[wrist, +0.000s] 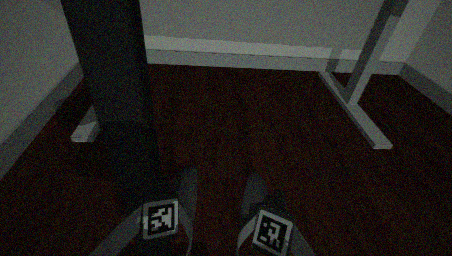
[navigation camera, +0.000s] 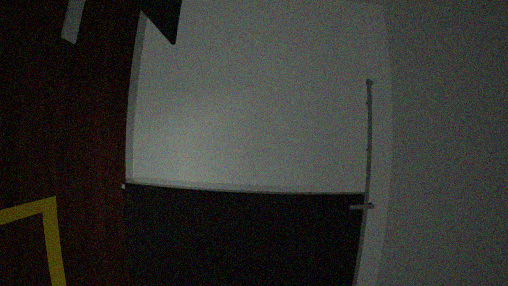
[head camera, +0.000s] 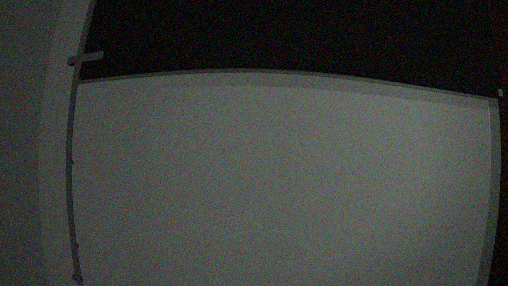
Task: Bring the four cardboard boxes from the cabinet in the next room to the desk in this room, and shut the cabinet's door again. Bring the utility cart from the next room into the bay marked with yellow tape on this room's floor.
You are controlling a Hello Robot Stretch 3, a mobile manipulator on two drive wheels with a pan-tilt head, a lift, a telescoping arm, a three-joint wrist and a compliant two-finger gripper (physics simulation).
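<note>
My gripper (wrist: 221,188) is at the bottom of the wrist view. Its two fingertips stand apart with floor visible between them, so it is open and empty. Beyond it, near the wall, a pale stand, probably the desk's leg (wrist: 357,117), rests on the dark red-brown floor at the right. Another pale foot (wrist: 84,132) shows at the left, partly behind a dark upright block. The desk's top does not show in the wrist view. A corner of the yellow tape (navigation camera: 54,240) lies on the floor at lower left in the navigation view. The cardboard boxes, the cabinet and the utility cart do not show.
All views are very dark. The head and navigation views look turned sideways. A pale wall (head camera: 280,175) (navigation camera: 250,110) borders a black area, possibly a doorway (head camera: 280,35) (navigation camera: 240,240). A thin rail (head camera: 70,145) (navigation camera: 370,140) runs along the wall. The dark upright block (wrist: 112,65) stands left.
</note>
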